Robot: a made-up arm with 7 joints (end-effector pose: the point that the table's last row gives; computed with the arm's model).
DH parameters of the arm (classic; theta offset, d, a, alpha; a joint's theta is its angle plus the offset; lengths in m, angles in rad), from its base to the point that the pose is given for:
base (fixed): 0 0 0 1.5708
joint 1: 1.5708 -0.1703 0 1.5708
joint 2: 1.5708 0 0 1.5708
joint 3: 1.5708 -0.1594 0 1.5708
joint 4: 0 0 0 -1.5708
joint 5: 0 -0.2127 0 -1.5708
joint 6: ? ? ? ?
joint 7: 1.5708 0 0 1.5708
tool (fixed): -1.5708 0 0 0
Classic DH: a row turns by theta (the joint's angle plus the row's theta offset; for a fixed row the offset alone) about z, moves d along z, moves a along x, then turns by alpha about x.
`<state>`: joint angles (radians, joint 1 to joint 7).
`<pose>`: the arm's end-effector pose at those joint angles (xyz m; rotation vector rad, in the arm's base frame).
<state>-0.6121 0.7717 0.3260 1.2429 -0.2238 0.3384 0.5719</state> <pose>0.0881 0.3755 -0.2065 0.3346 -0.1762 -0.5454</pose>
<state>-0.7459 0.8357 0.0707 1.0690 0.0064 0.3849 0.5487</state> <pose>0.0241 0.3733 -0.2480 0.1342 0.1564 -0.4573</pose>
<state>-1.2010 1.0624 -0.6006 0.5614 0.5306 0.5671 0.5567</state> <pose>-0.1724 0.4357 -0.1670 0.1882 1.3631 -0.1788</pose>
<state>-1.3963 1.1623 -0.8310 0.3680 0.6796 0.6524 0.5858</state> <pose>-0.1821 0.4763 -0.0845 0.4373 1.7913 -0.1457</pose>
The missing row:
joint 6: -1.5708 0 0 1.5708
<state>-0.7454 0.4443 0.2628 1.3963 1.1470 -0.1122 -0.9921</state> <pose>0.0443 0.3038 -0.2503 0.8983 -0.4693 1.2210</pose>
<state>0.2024 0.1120 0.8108 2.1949 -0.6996 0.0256 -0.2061</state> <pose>0.1207 0.2985 0.0034 1.7715 -1.7917 0.3493</pose>
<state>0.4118 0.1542 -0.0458 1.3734 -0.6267 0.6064 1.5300</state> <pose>0.2711 0.1918 -0.1001 -0.5926 -0.5765 -0.9918</pose>
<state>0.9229 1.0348 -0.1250 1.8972 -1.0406 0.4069 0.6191</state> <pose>0.1750 0.2359 0.1182 1.9427 -1.1520 -0.8064</pose>
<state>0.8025 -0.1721 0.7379 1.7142 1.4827 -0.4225 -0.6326</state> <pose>0.2171 0.2877 0.0068 1.3763 1.4659 -2.3627</pose>
